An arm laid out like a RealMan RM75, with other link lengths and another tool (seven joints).
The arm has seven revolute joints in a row. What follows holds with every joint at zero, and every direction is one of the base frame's.
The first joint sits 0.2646 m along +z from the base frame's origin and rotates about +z.
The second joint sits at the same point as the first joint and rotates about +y.
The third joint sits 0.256 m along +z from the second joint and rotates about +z.
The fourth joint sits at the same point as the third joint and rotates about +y.
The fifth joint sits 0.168 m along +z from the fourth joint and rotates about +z.
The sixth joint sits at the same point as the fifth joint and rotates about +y.
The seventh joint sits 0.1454 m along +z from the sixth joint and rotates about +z.
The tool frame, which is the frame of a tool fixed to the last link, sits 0.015 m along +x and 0.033 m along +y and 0.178 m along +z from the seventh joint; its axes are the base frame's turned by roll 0.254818, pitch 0 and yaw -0.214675 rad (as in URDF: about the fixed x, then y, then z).
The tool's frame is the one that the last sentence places.
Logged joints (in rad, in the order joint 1, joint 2, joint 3, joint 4, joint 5, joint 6, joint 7), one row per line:
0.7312, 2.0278, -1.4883, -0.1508, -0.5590, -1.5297, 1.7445
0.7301, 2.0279, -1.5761, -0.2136, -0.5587, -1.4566, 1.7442
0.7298, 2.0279, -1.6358, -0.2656, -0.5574, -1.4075, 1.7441
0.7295, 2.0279, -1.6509, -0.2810, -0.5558, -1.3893, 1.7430
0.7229, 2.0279, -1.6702, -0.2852, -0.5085, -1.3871, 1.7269
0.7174, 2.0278, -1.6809, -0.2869, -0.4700, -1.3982, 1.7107
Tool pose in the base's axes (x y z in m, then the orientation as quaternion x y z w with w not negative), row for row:
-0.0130, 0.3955, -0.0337, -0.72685, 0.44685, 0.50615, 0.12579
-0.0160, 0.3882, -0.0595, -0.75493, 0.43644, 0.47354, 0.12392
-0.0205, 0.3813, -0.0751, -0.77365, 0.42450, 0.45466, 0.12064
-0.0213, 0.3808, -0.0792, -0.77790, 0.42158, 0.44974, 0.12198
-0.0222, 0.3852, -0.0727, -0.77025, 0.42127, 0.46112, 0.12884
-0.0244, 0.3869, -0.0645, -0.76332, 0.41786, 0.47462, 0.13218
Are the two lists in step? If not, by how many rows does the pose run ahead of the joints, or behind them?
They are in step.
